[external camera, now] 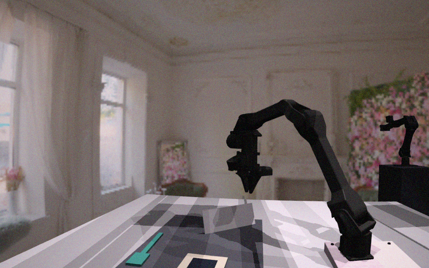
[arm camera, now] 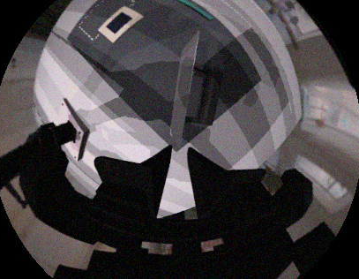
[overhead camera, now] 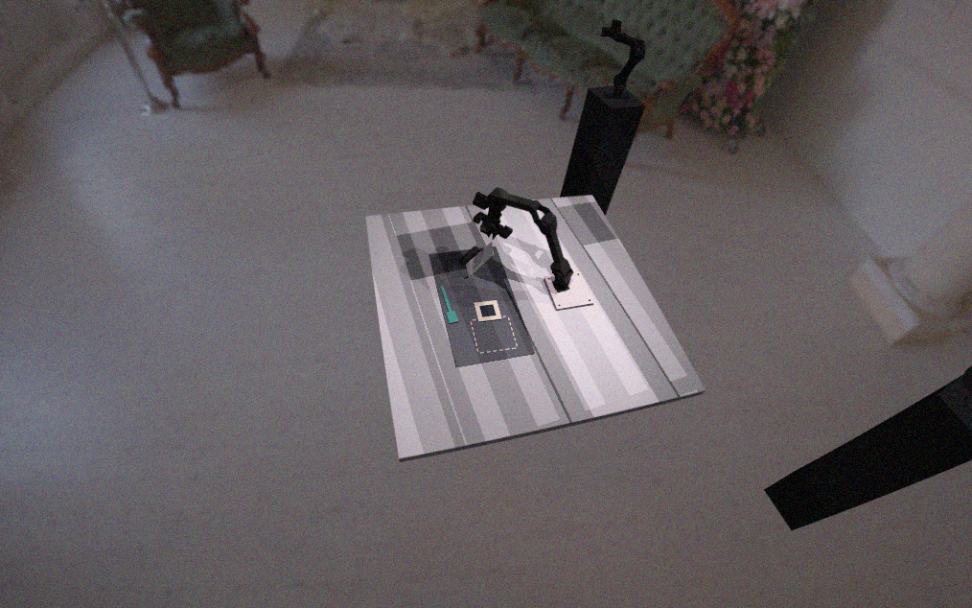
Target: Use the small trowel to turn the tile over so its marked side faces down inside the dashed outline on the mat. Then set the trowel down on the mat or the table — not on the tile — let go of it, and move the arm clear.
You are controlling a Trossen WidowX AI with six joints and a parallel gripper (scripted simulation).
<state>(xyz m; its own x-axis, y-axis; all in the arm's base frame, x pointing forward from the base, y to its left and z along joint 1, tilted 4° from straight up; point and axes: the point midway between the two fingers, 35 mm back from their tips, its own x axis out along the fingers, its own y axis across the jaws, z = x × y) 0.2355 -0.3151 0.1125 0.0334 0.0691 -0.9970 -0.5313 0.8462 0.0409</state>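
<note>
Now: the trowel 90 mm below my gripper tip, 70 mm ahead of it and 10 mm to the left of it. Also, from my gripper tip: teal flat tool: 300 mm ahead, 250 mm to the left, 110 mm below; tile: 320 mm to the left, 140 mm ahead, 110 mm below; dark mat: 250 mm to the left, 160 mm ahead, 130 mm below.
</note>
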